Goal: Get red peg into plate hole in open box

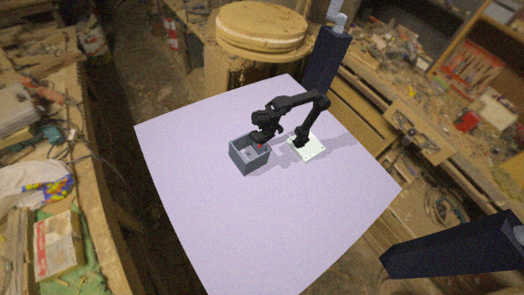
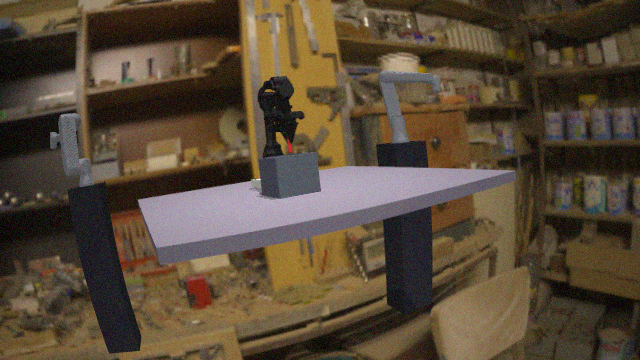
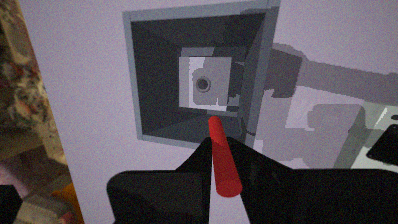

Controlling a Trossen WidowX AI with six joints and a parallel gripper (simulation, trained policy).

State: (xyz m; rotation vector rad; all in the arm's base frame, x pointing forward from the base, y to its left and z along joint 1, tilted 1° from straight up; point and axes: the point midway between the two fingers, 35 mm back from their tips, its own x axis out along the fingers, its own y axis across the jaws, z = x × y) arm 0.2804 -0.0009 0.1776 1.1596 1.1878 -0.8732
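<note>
My gripper tip is 130 mm above the light grey plate, 50 mm short of it and 30 mm to the left of it. From my gripper tip the other things lie so: red peg 10 mm above.
</note>
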